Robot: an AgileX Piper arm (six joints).
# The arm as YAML. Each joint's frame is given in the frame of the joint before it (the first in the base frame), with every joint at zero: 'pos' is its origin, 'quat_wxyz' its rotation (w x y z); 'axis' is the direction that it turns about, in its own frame. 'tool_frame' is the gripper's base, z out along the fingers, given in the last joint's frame.
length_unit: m
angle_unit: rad
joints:
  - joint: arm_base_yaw
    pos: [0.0, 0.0, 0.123]
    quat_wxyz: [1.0, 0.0, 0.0, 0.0]
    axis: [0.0, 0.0, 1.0]
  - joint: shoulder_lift
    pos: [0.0, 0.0, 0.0]
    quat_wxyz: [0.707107, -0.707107, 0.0, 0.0]
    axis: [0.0, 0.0, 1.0]
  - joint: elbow
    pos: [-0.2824, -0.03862, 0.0]
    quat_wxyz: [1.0, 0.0, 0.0, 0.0]
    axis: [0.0, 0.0, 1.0]
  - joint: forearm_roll
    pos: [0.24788, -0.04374, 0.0]
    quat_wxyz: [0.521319, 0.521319, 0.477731, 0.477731]
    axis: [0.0, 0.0, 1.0]
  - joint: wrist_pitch
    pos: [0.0, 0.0, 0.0]
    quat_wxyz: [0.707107, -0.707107, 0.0, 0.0]
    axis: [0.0, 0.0, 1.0]
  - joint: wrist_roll
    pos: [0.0, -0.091, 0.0]
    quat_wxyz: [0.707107, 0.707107, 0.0, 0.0]
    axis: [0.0, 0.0, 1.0]
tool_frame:
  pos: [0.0, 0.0, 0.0]
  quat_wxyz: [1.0, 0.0, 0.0, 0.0]
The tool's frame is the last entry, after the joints.
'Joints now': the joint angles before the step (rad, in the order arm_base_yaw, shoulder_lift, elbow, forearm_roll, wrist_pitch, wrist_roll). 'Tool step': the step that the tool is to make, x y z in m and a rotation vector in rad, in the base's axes. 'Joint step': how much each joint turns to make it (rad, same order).
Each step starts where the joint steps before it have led.
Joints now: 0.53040, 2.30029, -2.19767, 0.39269, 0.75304, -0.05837
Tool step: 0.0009, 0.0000, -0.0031, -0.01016, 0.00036, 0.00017
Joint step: 0.00008, 0.00547, -0.00008, -0.00867, 0.00003, 0.00013
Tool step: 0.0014, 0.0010, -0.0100, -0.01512, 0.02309, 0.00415
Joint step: -0.00007, 0.01769, -0.00053, -0.00151, 0.01122, 0.00003
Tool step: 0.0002, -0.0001, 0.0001, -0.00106, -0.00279, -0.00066
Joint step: -0.00001, -0.00003, -0.00008, -0.00233, -0.00191, 0.00005
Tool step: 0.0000, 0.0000, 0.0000, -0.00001, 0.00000, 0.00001
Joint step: 0.00000, 0.00000, -0.00001, 0.00000, 0.00001, -0.00001
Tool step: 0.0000, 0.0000, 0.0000, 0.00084, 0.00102, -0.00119
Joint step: 0.00000, 0.00000, 0.00000, 0.00000, 0.00000, 0.00178
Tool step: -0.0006, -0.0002, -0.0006, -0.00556, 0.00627, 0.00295
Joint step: 0.00009, -0.00029, 0.00072, -0.00203, 0.00828, 0.00042
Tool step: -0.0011, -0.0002, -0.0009, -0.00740, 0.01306, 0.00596
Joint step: 0.00000, 0.00012, -0.00035, -0.00008, 0.01637, 0.00011
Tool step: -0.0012, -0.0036, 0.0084, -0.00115, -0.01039, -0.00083
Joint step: -0.00439, -0.01733, 0.00053, -0.00627, 0.00905, -0.00008
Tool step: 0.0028, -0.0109, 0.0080, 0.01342, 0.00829, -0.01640
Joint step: -0.02314, -0.01606, -0.00058, 0.01573, 0.01860, -0.00008
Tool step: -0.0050, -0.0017, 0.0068, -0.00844, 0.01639, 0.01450
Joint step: 0.00000, -0.01748, 0.00078, 0.00068, 0.03801, -0.00018
